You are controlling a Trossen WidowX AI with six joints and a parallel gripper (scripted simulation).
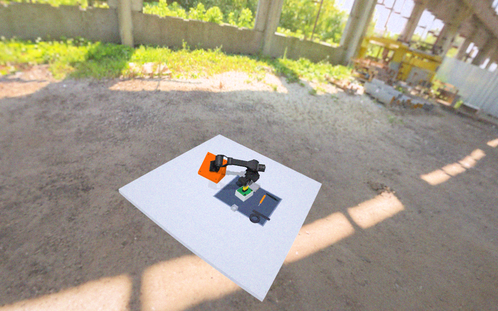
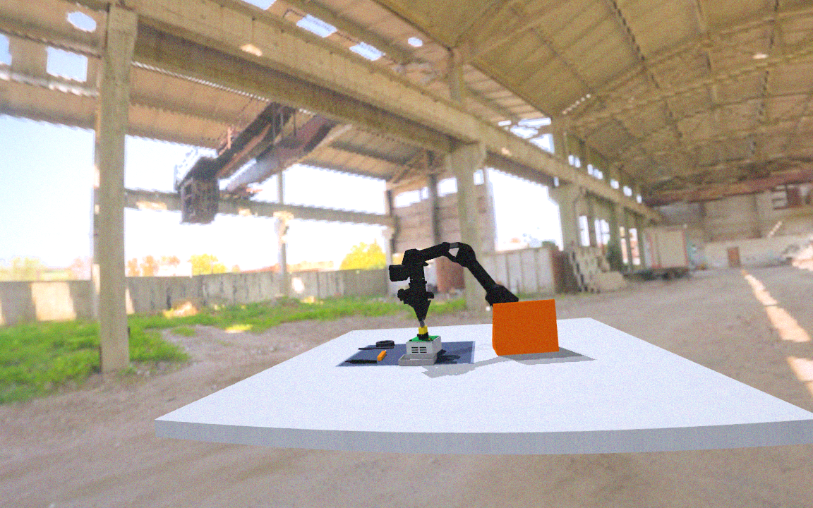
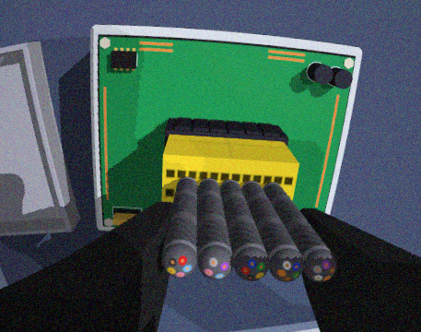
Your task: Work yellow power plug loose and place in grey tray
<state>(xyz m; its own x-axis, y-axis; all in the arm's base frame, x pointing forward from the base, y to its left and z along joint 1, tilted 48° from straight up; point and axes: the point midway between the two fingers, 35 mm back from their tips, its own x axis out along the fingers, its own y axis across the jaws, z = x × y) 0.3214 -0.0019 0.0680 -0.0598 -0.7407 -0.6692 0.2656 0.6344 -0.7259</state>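
Right now the yellow power plug is 30 mm below my gripper tip. Round my gripper tip: dark mat: 50 mm ahead, 10 mm to the right, 120 mm below; black rod: 210 mm ahead, 120 mm to the right, 120 mm below.
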